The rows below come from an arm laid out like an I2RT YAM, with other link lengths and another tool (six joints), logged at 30 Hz.
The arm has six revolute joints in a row. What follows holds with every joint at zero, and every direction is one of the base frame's.
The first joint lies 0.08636 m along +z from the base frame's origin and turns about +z.
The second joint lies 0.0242 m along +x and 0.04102 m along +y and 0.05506 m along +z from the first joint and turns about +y.
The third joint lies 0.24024 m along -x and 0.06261 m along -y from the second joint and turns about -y.
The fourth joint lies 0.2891 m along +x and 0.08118 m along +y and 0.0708 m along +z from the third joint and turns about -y.
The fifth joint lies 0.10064 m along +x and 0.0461 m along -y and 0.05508 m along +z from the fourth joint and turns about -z.
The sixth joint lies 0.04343 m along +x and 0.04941 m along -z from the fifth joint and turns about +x.
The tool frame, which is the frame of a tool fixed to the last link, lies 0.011 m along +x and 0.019 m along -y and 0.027 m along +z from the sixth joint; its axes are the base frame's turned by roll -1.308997, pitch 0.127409 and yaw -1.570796 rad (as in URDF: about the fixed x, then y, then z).
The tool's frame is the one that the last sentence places.
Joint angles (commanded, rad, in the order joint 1, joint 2, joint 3, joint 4, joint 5, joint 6), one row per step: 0.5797, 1.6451, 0.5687, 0.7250, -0.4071, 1.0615; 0.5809, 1.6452, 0.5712, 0.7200, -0.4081, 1.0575; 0.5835, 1.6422, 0.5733, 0.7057, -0.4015, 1.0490; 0.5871, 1.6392, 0.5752, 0.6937, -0.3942, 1.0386; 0.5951, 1.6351, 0.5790, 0.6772, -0.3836, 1.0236; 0.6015, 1.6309, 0.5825, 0.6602, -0.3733, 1.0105; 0.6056, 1.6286, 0.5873, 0.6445, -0.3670, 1.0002; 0.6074, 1.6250, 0.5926, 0.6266, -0.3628, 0.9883; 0.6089, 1.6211, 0.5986, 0.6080, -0.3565, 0.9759; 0.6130, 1.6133, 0.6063, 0.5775, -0.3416, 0.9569; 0.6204, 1.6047, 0.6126, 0.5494, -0.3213, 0.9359; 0.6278, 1.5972, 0.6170, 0.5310, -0.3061, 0.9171; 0.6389, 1.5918, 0.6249, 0.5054, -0.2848, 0.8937; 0.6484, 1.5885, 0.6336, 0.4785, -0.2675, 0.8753; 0.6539, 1.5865, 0.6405, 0.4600, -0.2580, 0.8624; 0.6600, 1.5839, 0.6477, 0.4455, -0.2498, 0.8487; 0.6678, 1.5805, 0.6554, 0.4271, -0.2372, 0.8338; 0.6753, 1.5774, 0.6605, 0.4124, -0.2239, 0.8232
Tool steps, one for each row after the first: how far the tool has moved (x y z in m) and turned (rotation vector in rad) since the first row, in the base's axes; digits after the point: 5 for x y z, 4 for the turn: 0.00010, 0.00069, 0.00019, -0.0031, -0.0009, 0.0034; -0.00028, 0.00115, 0.00013, -0.0144, -0.0012, 0.0026; -0.00079, 0.00194, 0.00042, -0.0258, -0.0051, 0.0028; -0.00190, 0.00417, 0.00126, -0.0413, -0.0120, 0.0059; -0.00282, 0.00581, 0.00192, -0.0564, -0.0168, 0.0073; -0.00307, 0.00712, 0.00244, -0.0684, -0.0192, 0.0093; -0.00283, 0.00782, 0.00335, -0.0809, -0.0221, 0.0116; -0.00235, 0.00839, 0.00456, -0.0942, -0.0260, 0.0120; -0.00233, 0.00926, 0.00633, -0.1174, -0.0317, 0.0098; -0.00315, 0.01076, 0.00839, -0.1429, -0.0416, 0.0070; -0.00413, 0.01256, 0.01073, -0.1617, -0.0543, 0.0079; -0.00552, 0.01547, 0.01271, -0.1887, -0.0673, 0.0094; -0.00670, 0.01807, 0.01388, -0.2135, -0.0737, 0.0117; -0.00718, 0.01980, 0.01494, -0.2295, -0.0783, 0.0146; -0.00757, 0.02201, 0.01696, -0.2425, -0.0873, 0.0192; -0.00841, 0.02445, 0.01900, -0.2594, -0.0961, 0.0225; -0.00957, 0.02642, 0.02039, -0.2741, -0.1025, 0.0232
